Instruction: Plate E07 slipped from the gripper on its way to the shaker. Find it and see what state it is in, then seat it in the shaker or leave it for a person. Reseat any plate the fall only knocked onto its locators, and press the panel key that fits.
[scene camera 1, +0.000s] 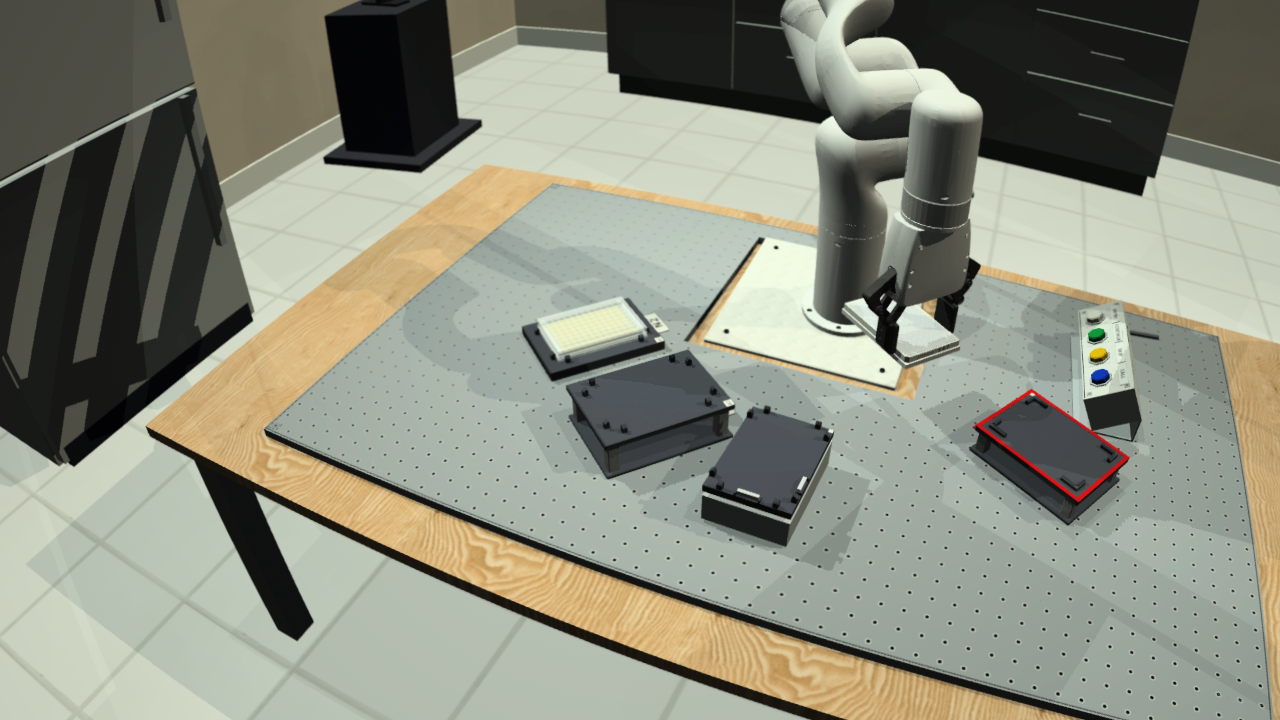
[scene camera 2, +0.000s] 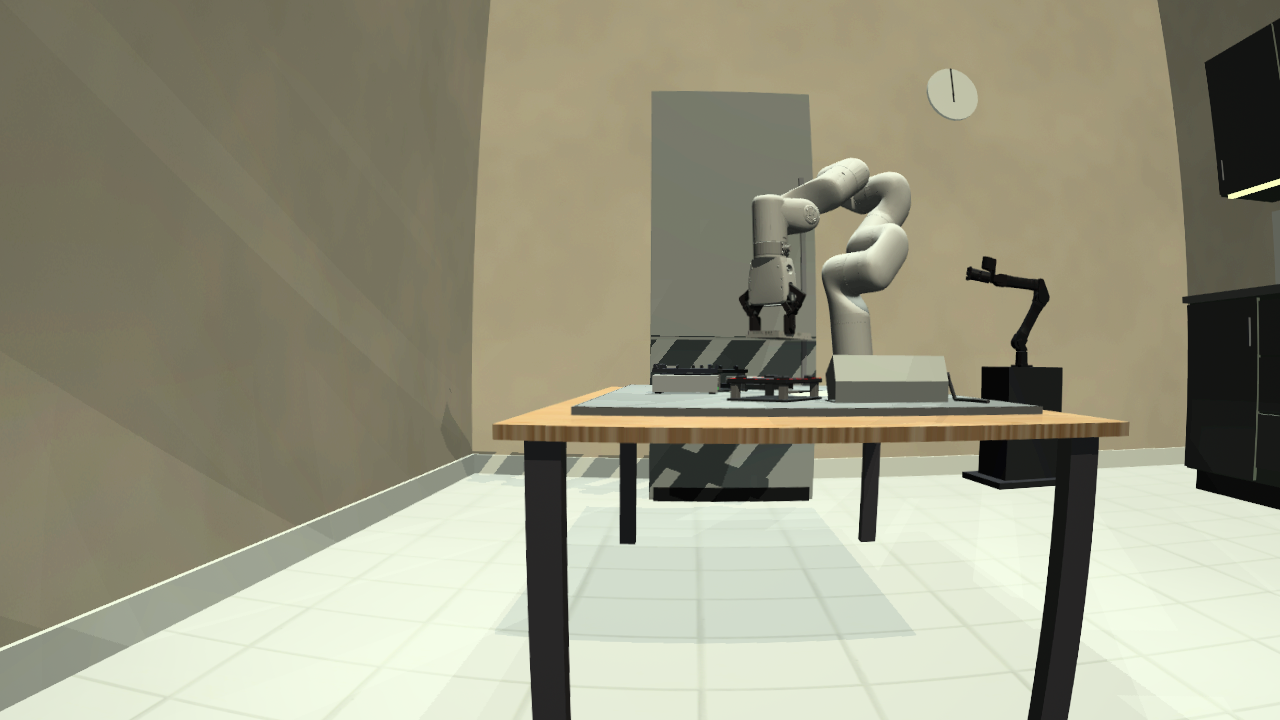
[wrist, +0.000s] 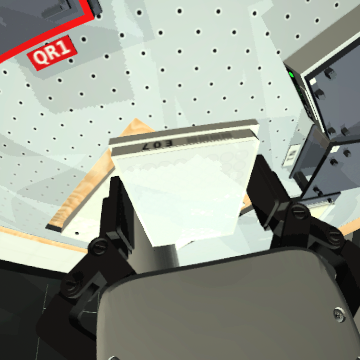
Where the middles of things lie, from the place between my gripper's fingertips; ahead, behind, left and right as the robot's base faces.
Right now the white lidded plate (scene camera 1: 921, 339) is 2 cm behind my hand and 2 cm to the right of it. The rest, counted from my hand: grey shaker station (scene camera 1: 761, 485): 17 cm ahead, 13 cm to the right, 10 cm below; red QR1 label (wrist: 58, 49): 3 cm behind, 12 cm to the left, 13 cm below.
